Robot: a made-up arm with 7 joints.
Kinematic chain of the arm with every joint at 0, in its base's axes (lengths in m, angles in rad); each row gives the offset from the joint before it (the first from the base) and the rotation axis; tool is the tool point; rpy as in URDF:
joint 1: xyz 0 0 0 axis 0.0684 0.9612 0.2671
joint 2: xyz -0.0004 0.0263 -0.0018 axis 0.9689 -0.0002 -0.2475
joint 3: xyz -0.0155 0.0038 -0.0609 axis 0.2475 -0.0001 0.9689
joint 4: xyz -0.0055 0 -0.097 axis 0.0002 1 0
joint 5: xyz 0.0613 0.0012 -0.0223 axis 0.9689 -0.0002 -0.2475
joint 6: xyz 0.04 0 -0.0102 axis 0.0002 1 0
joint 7: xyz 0.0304 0 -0.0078 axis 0.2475 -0.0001 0.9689
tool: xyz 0 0 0 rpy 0 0.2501 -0.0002
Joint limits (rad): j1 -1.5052..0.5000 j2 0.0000..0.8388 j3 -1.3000..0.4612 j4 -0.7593..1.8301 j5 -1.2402..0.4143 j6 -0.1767..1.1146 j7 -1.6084..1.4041
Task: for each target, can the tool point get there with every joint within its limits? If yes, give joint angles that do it. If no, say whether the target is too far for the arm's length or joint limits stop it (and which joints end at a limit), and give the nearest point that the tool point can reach.
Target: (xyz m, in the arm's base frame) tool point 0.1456 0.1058 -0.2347
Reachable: yes | joints -0.3943 0.3899 -0.0829 0.7600 -0.1236 0.4526 -0.3027
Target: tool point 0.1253 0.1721 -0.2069
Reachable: yes | joints -0.3521 0.7339 -0.1610 0.7657 -0.6716 0.8559 0.5926
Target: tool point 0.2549 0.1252 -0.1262
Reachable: yes | joints -1.0397 0.5583 -0.0031 1.1561 -0.6608 0.2577 -1.1720
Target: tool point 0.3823 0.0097 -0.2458
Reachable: no: too far | nearest point 0.2568 0.0147 -0.1625 | short by 0.151 m
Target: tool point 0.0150 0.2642 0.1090
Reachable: no: joint limits stop it (at a limit: joint 1, joint 2, joint 3, joint 5, joint 6) | nearest point 0.1088 0.1135 0.1251 | short by 0.178 m
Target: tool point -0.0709 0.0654 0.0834
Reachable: no: joint limits stop it (at a limit: joint 1, joint 2, joint 3, joint 4, joint 6) | nearest point 0.0697 0.0778 0.1156 | short by 0.145 m
